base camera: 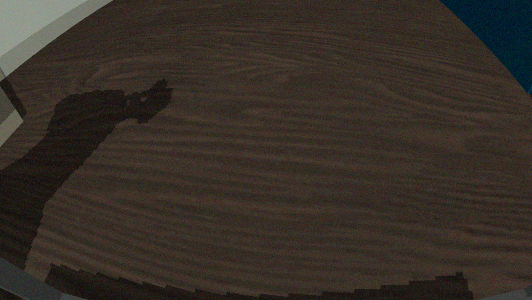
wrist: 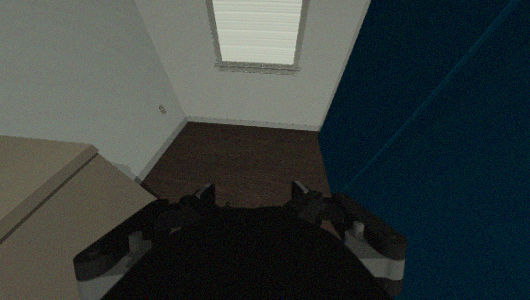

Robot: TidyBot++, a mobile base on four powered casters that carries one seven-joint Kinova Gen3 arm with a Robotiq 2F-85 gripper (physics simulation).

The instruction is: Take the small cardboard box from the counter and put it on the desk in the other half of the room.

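Places are measured from the arm's base along level axes (x ahead, y left, z up), in metres.
Pixels of known places: gripper, fingertip midpoint: (wrist: pixel 253 190).
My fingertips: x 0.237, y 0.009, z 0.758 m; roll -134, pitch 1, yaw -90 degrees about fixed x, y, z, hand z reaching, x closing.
Note:
Behind a point stands the place of what it marks.
My gripper (wrist: pixel 253 190) {x 0.237, y 0.009, z 0.758 m} is open, with its two fingertips wide apart and no object between them, above the wooden floor in the wrist view. The counter (wrist: pixel 47 200) {x 0.367, y 0.733, z 0.451 m}, beige with a thin top slab, stands to the left of the gripper; its end and part of its top show. The small cardboard box does not show in either view, and neither does the desk. The gripper does not show in the base camera view, where an arm-shaped shadow lies on the floor at the left.
A dark blue partition (wrist: pixel 450 165) (base camera: pixel 500 30) rises close on the right. A white wall (wrist: pixel 250 95) {x 1.851, y 0.077, z 0.080 m} with a window (wrist: pixel 257 32) {x 1.831, y -0.020, z 0.713 m} stands ahead, and a grey-white wall (wrist: pixel 70 70) {x 1.168, y 1.211, z 0.615 m} is at the left. Dark wooden floor (base camera: pixel 300 160) {x 0.428, y -0.014, z -0.396 m} (wrist: pixel 250 160) {x 1.184, y 0.091, z -0.396 m} runs between the counter and the partition.

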